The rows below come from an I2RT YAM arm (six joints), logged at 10 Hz.
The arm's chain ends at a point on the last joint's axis. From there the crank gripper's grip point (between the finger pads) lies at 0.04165 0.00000 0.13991 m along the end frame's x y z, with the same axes.
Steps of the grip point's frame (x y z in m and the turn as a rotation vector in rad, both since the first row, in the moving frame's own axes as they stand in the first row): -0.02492 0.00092 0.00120 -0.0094 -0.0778 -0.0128; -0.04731 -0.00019 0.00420 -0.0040 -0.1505 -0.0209; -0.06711 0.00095 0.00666 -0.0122 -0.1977 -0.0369; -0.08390 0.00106 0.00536 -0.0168 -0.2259 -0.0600; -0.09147 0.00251 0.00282 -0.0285 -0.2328 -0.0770
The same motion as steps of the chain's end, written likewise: -0.01393 0.00005 -0.00161 -0.0094 -0.0778 -0.0128; -0.02586 -0.00011 -0.00046 -0.0040 -0.1505 -0.0209; -0.03883 0.00022 0.00121 -0.0122 -0.1977 -0.0369; -0.05152 0.00018 -0.00041 -0.0168 -0.2259 -0.0600; -0.05814 0.00035 -0.00299 -0.0285 -0.2328 -0.0770
